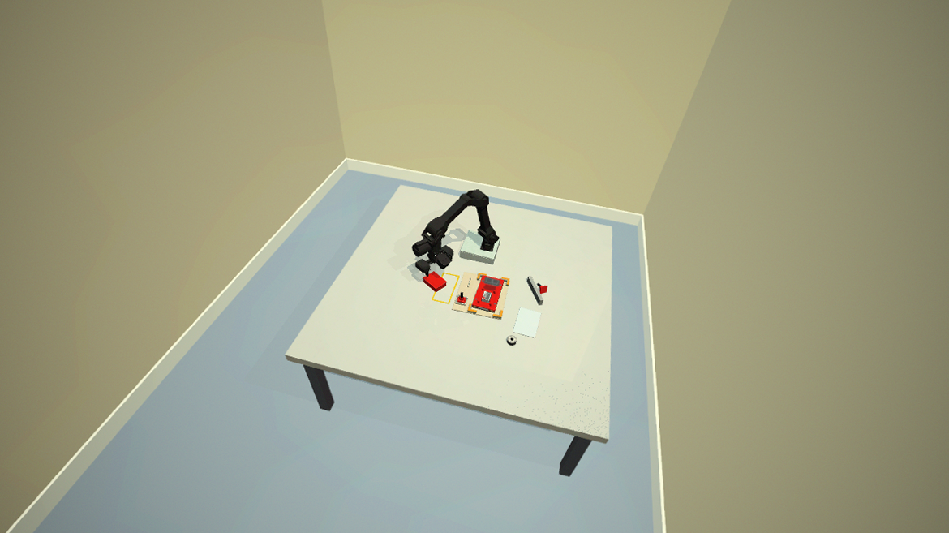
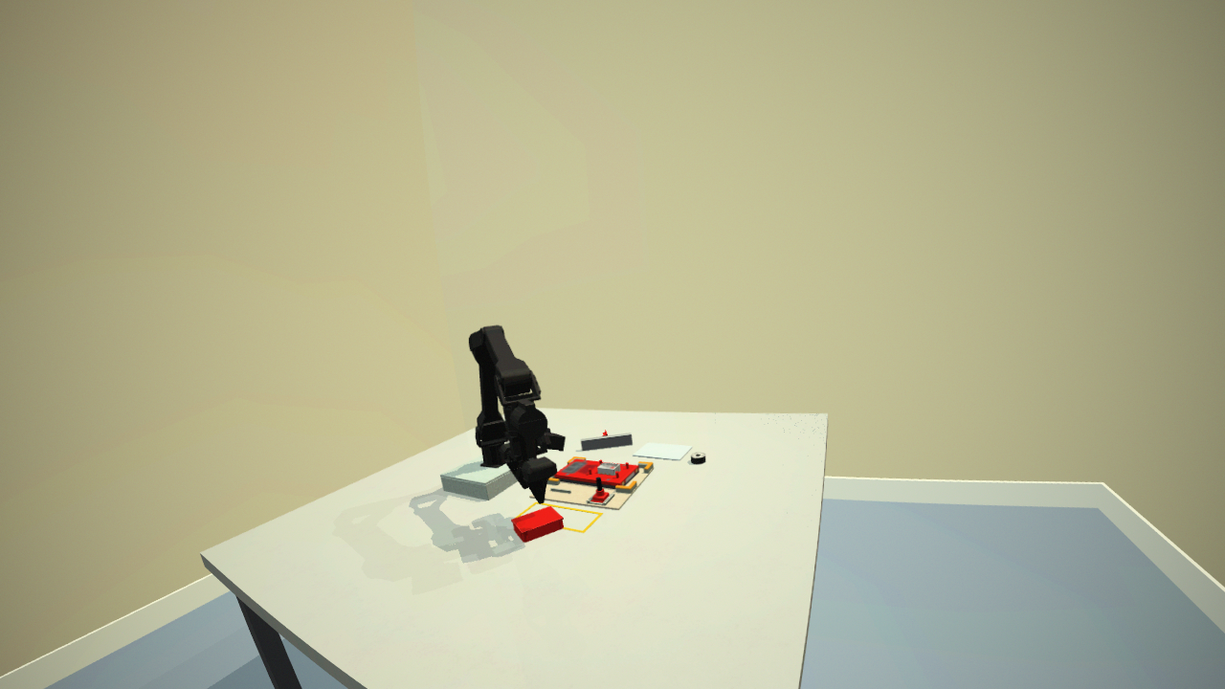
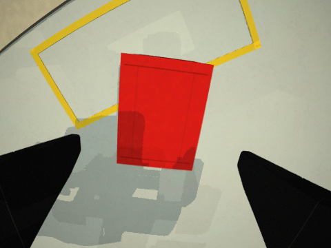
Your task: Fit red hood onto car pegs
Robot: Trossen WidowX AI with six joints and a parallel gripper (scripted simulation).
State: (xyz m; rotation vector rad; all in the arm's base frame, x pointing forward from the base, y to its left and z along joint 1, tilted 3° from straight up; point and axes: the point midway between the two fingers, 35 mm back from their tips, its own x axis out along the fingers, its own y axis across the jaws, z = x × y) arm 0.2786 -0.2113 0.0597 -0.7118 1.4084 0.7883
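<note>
My gripper tip is 7 cm above the red hood. Round my gripper tip: pale sheet 13 cm ahead, 46 cm to the left, 8 cm below; then grey engine block 6 cm ahead, 26 cm to the left, 6 cm below.
</note>
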